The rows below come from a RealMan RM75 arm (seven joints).
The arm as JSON. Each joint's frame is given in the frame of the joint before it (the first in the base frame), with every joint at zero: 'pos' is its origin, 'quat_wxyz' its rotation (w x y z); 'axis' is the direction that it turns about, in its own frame. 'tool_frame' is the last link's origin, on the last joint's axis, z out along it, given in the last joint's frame.
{
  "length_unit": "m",
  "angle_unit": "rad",
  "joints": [
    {
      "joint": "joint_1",
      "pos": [
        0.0,
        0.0,
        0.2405
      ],
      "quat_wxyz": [
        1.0,
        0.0,
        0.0,
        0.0
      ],
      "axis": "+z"
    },
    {
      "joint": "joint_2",
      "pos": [
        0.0,
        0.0,
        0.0
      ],
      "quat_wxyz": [
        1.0,
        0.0,
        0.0,
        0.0
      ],
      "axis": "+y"
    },
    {
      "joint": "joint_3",
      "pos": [
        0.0,
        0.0,
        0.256
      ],
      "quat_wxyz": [
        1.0,
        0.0,
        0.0,
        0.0
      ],
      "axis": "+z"
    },
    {
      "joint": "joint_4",
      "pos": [
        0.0,
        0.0,
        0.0
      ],
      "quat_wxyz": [
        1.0,
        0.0,
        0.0,
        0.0
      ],
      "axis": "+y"
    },
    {
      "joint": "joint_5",
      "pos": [
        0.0,
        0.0,
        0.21
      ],
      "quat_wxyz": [
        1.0,
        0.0,
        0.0,
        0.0
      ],
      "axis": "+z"
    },
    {
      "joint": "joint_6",
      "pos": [
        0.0,
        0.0,
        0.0
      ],
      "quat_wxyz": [
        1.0,
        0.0,
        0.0,
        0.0
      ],
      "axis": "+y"
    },
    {
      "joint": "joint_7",
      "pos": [
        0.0,
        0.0,
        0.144
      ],
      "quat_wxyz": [
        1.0,
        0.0,
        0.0,
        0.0
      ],
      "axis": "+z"
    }
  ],
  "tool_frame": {
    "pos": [
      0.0,
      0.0,
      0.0
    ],
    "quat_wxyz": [
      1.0,
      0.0,
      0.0,
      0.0
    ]
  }
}
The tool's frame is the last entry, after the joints.
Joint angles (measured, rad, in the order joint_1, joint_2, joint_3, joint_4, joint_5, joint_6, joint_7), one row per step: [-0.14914 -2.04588 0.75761 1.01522 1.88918 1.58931 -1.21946]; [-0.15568 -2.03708 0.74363 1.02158 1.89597 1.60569 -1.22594]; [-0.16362 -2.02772 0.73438 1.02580 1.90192 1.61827 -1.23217]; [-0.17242 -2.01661 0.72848 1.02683 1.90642 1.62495 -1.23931]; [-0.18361 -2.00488 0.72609 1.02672 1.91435 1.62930 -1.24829]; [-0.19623 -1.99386 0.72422 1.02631 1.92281 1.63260 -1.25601]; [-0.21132 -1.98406 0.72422 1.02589 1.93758 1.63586 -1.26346]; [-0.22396 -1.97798 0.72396 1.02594 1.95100 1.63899 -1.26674]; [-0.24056 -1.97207 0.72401 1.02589 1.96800 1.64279 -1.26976]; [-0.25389 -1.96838 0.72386 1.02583 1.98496 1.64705 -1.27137]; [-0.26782 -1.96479 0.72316 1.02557 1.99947 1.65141 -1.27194]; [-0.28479 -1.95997 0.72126 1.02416 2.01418 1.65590 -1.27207]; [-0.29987 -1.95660 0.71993 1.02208 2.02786 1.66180 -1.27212]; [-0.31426 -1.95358 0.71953 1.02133 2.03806 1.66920 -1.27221]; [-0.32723 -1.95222 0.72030 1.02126 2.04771 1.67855 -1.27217]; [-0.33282 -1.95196 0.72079 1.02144 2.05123 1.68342 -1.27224]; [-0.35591 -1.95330 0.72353 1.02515 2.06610 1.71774 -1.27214]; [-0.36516 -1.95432 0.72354 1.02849 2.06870 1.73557 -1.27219]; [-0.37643 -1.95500 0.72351 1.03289 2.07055 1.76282 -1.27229]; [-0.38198 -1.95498 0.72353 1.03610 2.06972 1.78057 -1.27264]
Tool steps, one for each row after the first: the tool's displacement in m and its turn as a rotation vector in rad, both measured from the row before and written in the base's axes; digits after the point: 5 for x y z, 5 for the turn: [0.00037 0.00078 0.00563 -0.00150 0.00466 -0.00480]; [0.00065 0.00150 0.00484 -0.00307 0.00579 -0.00547]; [0.00026 0.00228 0.00473 -0.00185 0.00705 -0.00266]; [0.00048 0.00304 0.00404 -0.00594 0.00987 -0.00193]; [0.00089 0.00355 0.00369 -0.00569 0.01061 -0.00361]; [0.00124 0.00395 0.00253 -0.01106 0.01444 -0.00452]; [0.00131 0.00316 0.00139 -0.00944 0.01245 -0.00603]; [0.00212 0.00414 0.00105 -0.01212 0.01483 -0.00903]; [0.00156 0.00294 0.00027 -0.01232 0.01325 -0.00694]; [0.00200 0.00324 0.00047 -0.01030 0.01167 -0.00898]; [0.00251 0.00413 0.00099 -0.00937 0.01221 -0.01110]; [0.00240 0.00330 0.00024 -0.01104 0.00931 -0.00990]; [0.00302 0.00316 0.00029 -0.01068 0.00694 -0.01214]; [0.00320 0.00245 -0.00049 -0.01319 0.00511 -0.01247]; [0.00160 0.00098 -0.00033 -0.00623 0.00126 -0.00598]; [0.00818 0.00227 -0.00247 -0.03809 0.00025 -0.03128]; [0.00412 0.00062 -0.00066 -0.01557 -0.00354 -0.01565]; [0.00544 0.00009 -0.00062 -0.02290 -0.00642 -0.02136]; [0.00319 -0.00038 -0.00005 -0.01379 -0.00507 -0.01288]
